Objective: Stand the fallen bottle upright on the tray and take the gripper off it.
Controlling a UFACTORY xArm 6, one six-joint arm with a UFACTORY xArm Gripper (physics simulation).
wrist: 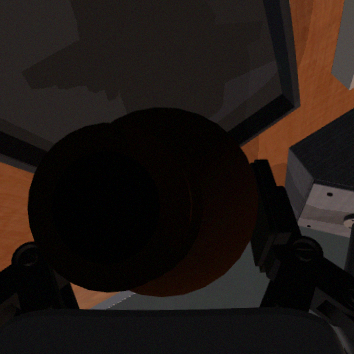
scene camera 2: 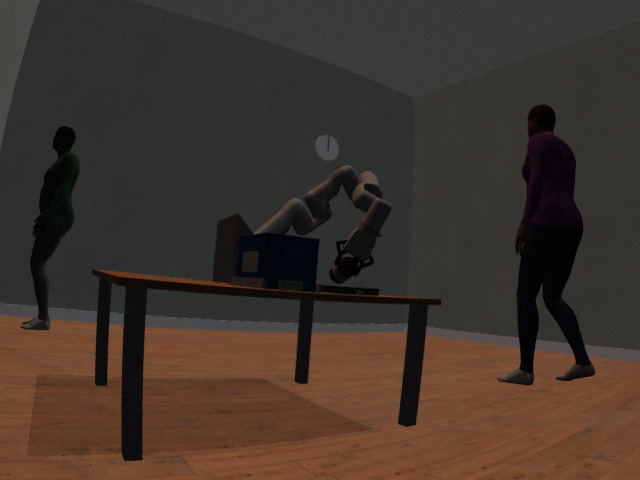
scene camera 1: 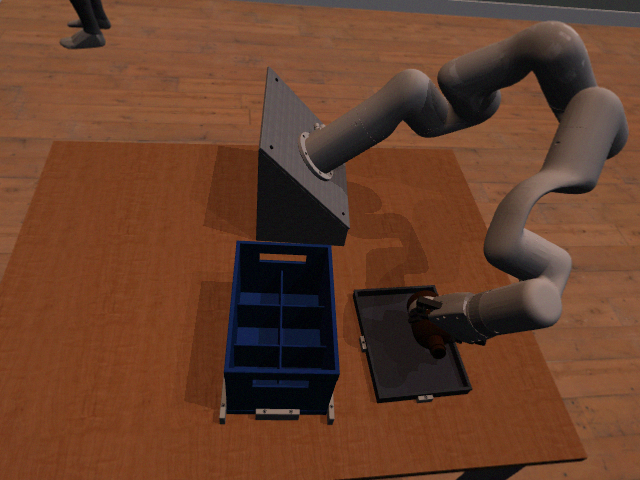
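Pixels of known places: gripper, fingertip midpoint: [scene camera 2: 344,270] [scene camera 1: 427,326]; arm's base at its link origin: [scene camera 1: 314,157].
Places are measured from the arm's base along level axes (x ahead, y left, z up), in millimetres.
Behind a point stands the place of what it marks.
Note:
The brown bottle [scene camera 1: 428,333] @[x 461, y 168, z -36 mm] [scene camera 2: 348,266] @[x 471, y 166, z -62 mm] [wrist: 220,240] @[x 458, y 171, z -32 mm] hangs tilted in my gripper [scene camera 1: 435,321] @[x 424, y 187, z -75 mm] [scene camera 2: 351,261] @[x 424, y 187, z -75 mm] [wrist: 168,182] @[x 424, y 187, z -75 mm], which is shut on its body. Its neck points toward scene camera 1, and its pale-banded lower part is toward the back of the tray. The wrist view looks onto the mouth end; the bottle hides much of the left finger. The dark, low-rimmed tray [scene camera 1: 382,320] @[x 358, y 126, z -157 mm] [scene camera 2: 372,291] @[x 535, y 237, z -147 mm] [wrist: 240,30] @[x 396, y 101, z -157 mm] lies under the bottle, and scene camera 2 shows a gap between them. The base does not show clearly.
A blue divided crate [scene camera 1: 281,370] @[x 540, y -119, z 13 mm] [scene camera 2: 279,260] @[x 540, y -161, z -70 mm] stands left of the tray, with pale blocks [scene camera 1: 277,414] @[x 556, y -119, z -133 mm] at its front. The grey wedge-shaped arm mount [scene camera 1: 294,206] @[x 127, y -56, z -35 mm] [wrist: 330,150] @[x 136, y 30, z -124 mm] stands behind the crate. Small pale stops [scene camera 1: 424,398] @[x 542, y 170, z -147 mm] touch the tray's outside. Two people stand beyond the table.

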